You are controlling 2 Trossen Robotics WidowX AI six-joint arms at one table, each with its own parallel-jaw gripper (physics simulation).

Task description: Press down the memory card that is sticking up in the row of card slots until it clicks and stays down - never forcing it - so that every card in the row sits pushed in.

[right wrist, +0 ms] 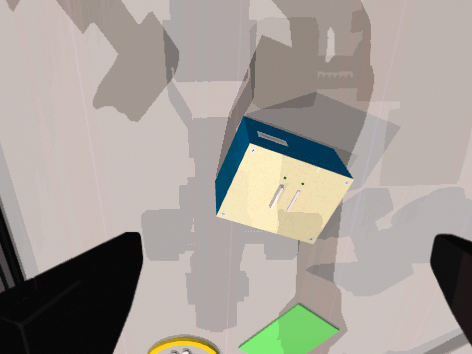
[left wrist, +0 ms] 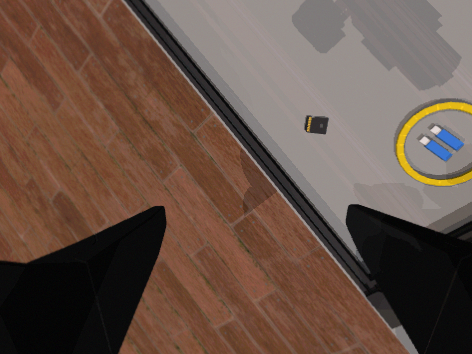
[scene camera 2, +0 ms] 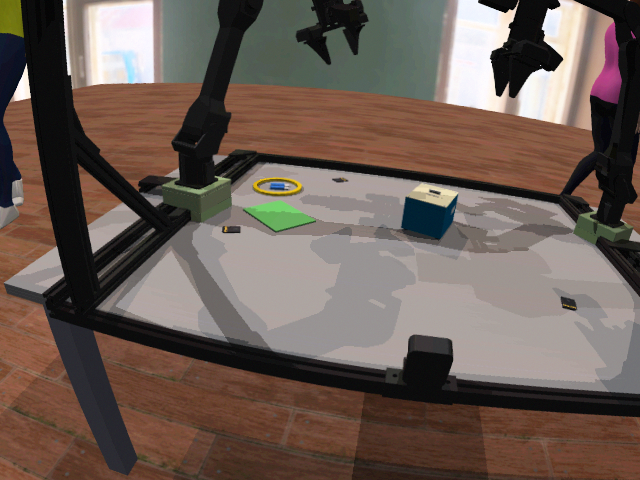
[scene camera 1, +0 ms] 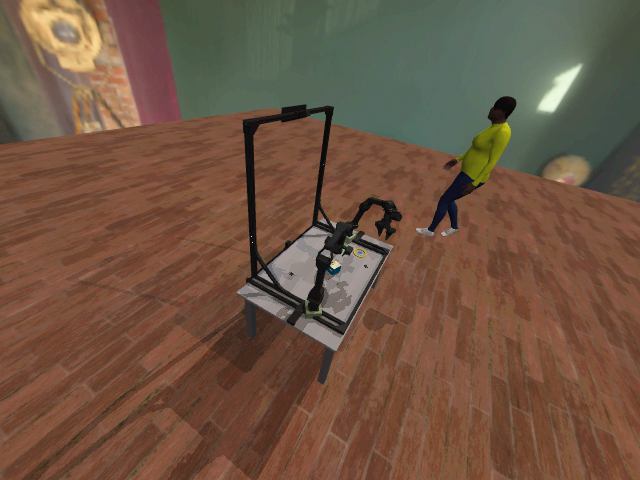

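Where they show: left gripper, between the fingertips: [left wrist: 256, 214] [scene camera 2: 343, 59] [scene camera 1: 382, 238]; right gripper, between the fingertips: [right wrist: 286, 247] [scene camera 2: 504, 97]; left arm's base, origin of its link: [scene camera 2: 196, 182] [scene camera 1: 348, 234]; right arm's base, origin of its link: [scene camera 2: 606, 220] [scene camera 1: 313, 307].
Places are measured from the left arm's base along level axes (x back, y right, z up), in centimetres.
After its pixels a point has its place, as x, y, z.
Observation:
A block [scene camera 1: 334, 269] @(-46.2, -21.4, -0.1) [scene camera 2: 428, 215] @(-43.2, -11.7, -1.4) [right wrist: 235, 175] with dark blue sides and a cream top stands on the table. In the right wrist view its top shows two thin parallel marks: a left one [right wrist: 276, 196] @(-43.2, -18.0, 1.6), which looks thicker, and a right one [right wrist: 293, 201] @(-42.8, -16.1, 1.2). In scene camera 2 a small dark piece [scene camera 2: 434, 191] @(-42.9, -17.8, 1.4) shows on the top; how far each card stands up is too small to tell. My right gripper [scene camera 2: 506, 96] @(-53.1, -24.5, 21.4) [right wrist: 286, 247] @(-53.1, -24.5, 21.4) is open and empty, high above the table, with the block in its wrist view. My left gripper [scene camera 1: 385, 235] @(-14.5, -37.1, 23.9) [scene camera 2: 342, 58] @(-14.5, -37.1, 23.9) [left wrist: 256, 214] @(-14.5, -37.1, 23.9) is open and empty, high near the table's edge.
A yellow ring [scene camera 2: 277, 194] @(-10.3, -14.7, -5.3) [left wrist: 401, 145] @(-9.9, -23.9, -5.1) [right wrist: 183, 341] @(-12.9, -20.5, -5.1) surrounds blue sticks [scene camera 2: 277, 186] @(-8.2, -18.5, -5.0) [left wrist: 438, 150] @(-7.3, -20.3, -5.1). A green sheet [scene camera 2: 279, 215] @(-16.2, -5.1, -5.4) [right wrist: 295, 327] @(-18.5, -5.4, -5.4) lies nearby. Loose dark cards [scene camera 2: 231, 229] @(-11.8, 4.8, -5.5) [scene camera 2: 339, 179] @(-17.6, -32.8, -5.5) [scene camera 2: 568, 302] @(-70.1, -0.1, -5.5) [left wrist: 317, 125] @(-17.6, -32.6, -5.5) lie on the table. A black post [scene camera 2: 430, 359] @(-50.9, 27.0, -1.3) stands at its edge.

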